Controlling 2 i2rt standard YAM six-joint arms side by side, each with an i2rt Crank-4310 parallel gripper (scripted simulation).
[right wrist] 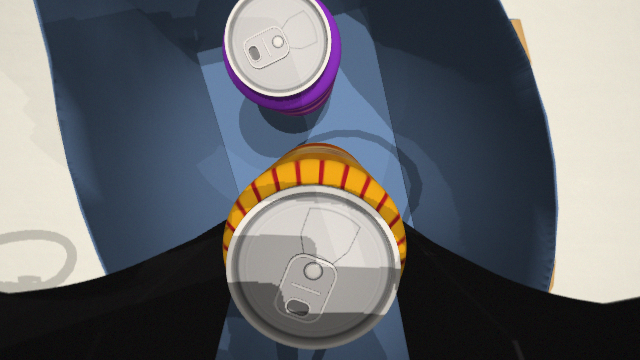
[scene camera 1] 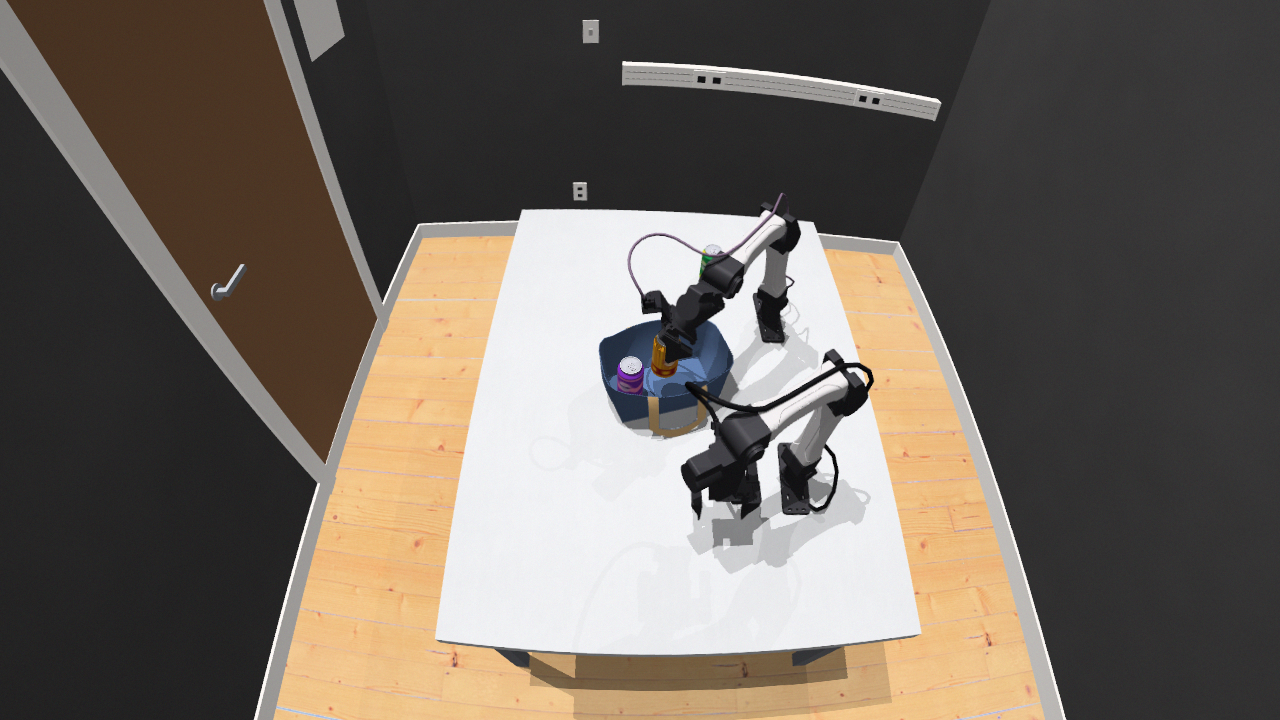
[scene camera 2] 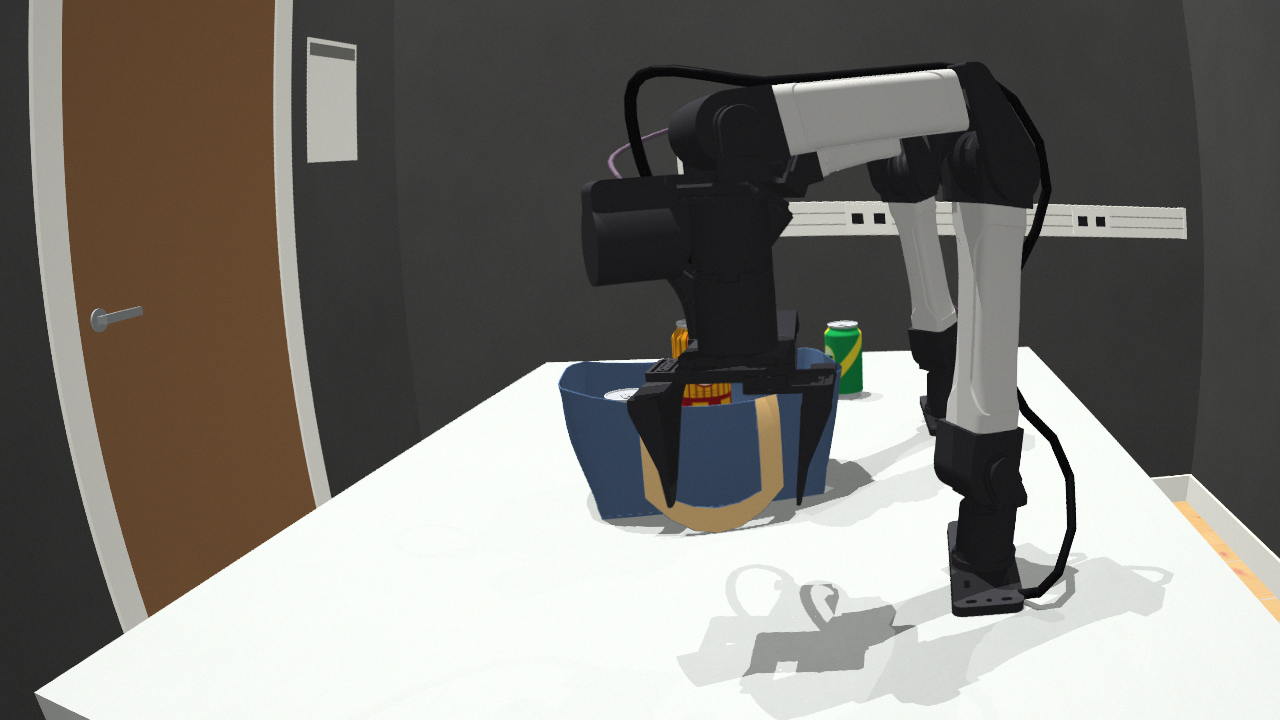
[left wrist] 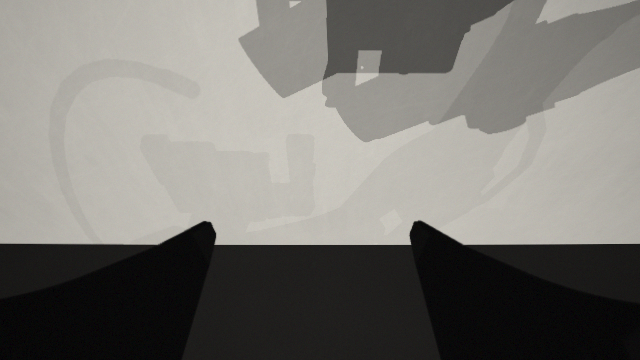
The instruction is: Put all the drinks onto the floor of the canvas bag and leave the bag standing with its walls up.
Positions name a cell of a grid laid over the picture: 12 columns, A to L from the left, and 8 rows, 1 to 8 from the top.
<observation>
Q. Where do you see a green can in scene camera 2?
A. At H4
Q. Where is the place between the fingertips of my right gripper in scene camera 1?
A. G4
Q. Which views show my left gripper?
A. Scene camera 1, scene camera 2 and the left wrist view only.
</observation>
